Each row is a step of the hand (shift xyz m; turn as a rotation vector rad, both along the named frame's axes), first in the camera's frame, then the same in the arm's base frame.
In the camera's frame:
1: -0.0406 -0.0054 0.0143 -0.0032 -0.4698 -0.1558
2: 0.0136 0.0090 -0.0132 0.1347 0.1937 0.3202
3: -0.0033 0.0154 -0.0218 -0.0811 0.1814 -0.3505
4: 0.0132 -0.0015 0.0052 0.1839 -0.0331 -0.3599
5: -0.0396 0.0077 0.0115 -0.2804 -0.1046 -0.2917
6: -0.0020 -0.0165 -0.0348 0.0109 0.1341 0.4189
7: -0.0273 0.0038 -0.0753 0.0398 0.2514 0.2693
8: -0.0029 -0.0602 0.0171 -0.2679 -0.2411 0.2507
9: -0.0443 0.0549 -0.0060 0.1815 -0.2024 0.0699
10: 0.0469 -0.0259 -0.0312 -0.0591 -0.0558 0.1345
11: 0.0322 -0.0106 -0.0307 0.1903 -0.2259 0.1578
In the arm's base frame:
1: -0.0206 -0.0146 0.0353 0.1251 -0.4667 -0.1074
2: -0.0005 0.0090 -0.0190 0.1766 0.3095 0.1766
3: -0.0202 0.0066 -0.0165 -0.3165 0.0369 -0.2466
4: 0.0131 0.0046 -0.0033 -0.0299 -0.0685 -0.3986
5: -0.0271 -0.0033 0.0319 -0.3098 -0.2709 -0.0729
6: -0.0118 -0.0253 -0.0266 0.1603 0.2418 0.3307
7: -0.0599 -0.0270 -0.0459 0.0550 0.3149 0.1874
8: 0.0329 -0.0502 0.0180 0.0326 -0.2368 0.3683
9: -0.0601 0.0326 0.0185 0.2591 -0.1006 -0.0396
10: 0.0305 -0.0161 -0.0515 0.0482 -0.0323 0.1460
11: 0.0131 -0.0072 -0.0432 0.3202 -0.0940 0.0281

